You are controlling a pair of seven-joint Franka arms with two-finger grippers.
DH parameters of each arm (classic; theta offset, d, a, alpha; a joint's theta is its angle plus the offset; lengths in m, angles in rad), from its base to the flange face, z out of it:
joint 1: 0 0.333 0 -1.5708
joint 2: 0 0 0 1.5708
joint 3: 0 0.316 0.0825 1.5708
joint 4: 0 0 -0.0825 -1.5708
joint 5: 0 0.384 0 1.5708
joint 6: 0 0 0.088 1.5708
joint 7: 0 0.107 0 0
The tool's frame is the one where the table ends.
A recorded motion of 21 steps. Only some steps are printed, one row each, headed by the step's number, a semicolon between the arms.
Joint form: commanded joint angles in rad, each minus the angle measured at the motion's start. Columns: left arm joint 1, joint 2, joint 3, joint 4, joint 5, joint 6, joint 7; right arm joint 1, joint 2, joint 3, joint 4, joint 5, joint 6, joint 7.
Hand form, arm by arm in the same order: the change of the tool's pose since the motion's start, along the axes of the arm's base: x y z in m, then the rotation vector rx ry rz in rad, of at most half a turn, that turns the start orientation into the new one. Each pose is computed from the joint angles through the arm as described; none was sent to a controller.
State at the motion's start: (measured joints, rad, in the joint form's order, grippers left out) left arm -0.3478 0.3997 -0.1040 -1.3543 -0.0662 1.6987 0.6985; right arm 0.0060 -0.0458 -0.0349 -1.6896 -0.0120 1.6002 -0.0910
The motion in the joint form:
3: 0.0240 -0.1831 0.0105 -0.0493 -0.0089 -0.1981 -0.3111; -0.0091 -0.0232 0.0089 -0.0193 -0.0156 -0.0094 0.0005
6: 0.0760 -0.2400 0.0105 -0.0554 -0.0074 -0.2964 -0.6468; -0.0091 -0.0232 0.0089 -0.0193 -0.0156 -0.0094 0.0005
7: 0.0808 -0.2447 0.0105 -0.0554 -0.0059 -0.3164 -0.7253; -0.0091 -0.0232 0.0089 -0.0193 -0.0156 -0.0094 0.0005
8: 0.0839 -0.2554 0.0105 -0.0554 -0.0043 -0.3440 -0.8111; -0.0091 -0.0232 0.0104 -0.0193 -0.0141 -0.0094 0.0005
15: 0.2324 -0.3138 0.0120 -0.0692 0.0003 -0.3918 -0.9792; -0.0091 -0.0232 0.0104 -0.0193 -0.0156 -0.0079 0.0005
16: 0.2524 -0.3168 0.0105 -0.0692 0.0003 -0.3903 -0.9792; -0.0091 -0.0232 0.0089 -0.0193 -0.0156 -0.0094 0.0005
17: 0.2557 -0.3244 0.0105 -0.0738 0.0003 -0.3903 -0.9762; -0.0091 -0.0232 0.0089 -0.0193 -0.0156 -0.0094 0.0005
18: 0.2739 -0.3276 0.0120 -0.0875 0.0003 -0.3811 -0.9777; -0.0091 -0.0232 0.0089 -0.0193 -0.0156 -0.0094 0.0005
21: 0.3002 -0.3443 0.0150 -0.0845 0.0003 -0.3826 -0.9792; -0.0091 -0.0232 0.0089 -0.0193 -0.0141 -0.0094 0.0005
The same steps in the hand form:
3: -0.0510 0.0392 0.0785 0.0728 0.0713 0.3222; -0.0083 -0.0016 0.0026 -0.0152 0.0059 0.0003
6: -0.0638 0.0761 0.1025 0.1473 0.1232 0.6970; -0.0083 -0.0016 0.0026 -0.0152 0.0059 0.0003
7: -0.0663 0.0799 0.1038 0.1697 0.1364 0.7773; -0.0083 -0.0016 0.0026 -0.0152 0.0059 0.0003
8: -0.0715 0.0836 0.1082 0.1958 0.1492 0.8626; -0.0083 -0.0006 0.0026 -0.0138 0.0059 0.0017
15: -0.0691 0.1694 0.1316 0.2211 0.1653 1.1754; -0.0081 -0.0007 0.0027 -0.0154 0.0044 0.0018
16: -0.0677 0.1795 0.1333 0.2167 0.1642 1.1943; -0.0083 -0.0016 0.0026 -0.0152 0.0059 0.0003
17: -0.0696 0.1815 0.1355 0.2144 0.1618 1.1948; -0.0083 -0.0016 0.0026 -0.0152 0.0059 0.0003
18: -0.0676 0.1920 0.1317 0.2147 0.1651 1.2164; -0.0083 -0.0016 0.0026 -0.0152 0.0059 0.0003
21: -0.0701 0.2081 0.1420 0.2011 0.1536 1.2484; -0.0083 -0.0014 0.0026 -0.0137 0.0059 0.0002

